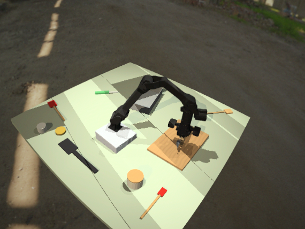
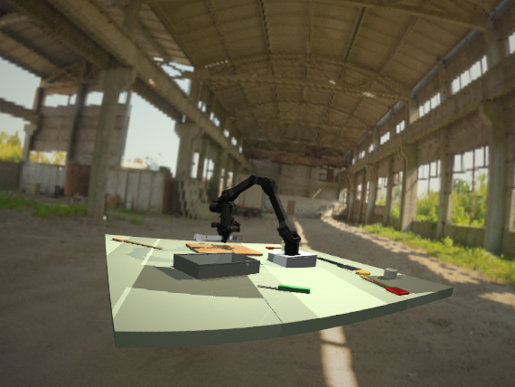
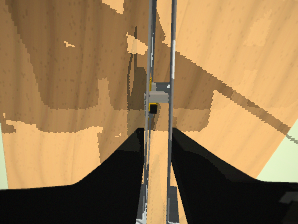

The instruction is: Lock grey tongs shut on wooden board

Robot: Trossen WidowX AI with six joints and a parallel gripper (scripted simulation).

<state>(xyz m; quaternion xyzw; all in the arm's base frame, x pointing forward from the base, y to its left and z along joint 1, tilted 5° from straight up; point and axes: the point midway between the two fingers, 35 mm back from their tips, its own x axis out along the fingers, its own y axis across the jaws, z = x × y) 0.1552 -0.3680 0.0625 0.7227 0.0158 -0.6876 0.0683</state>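
The yellow slider is 30 mm behind my gripper tip, 10 mm to the right of it and 10 mm above it. Round my gripper tip: black spatula: 430 mm behind, 460 mm to the left, 40 mm below; wooden board: 40 mm below; roasting tin: 270 mm ahead, 410 mm to the left, 20 mm below.
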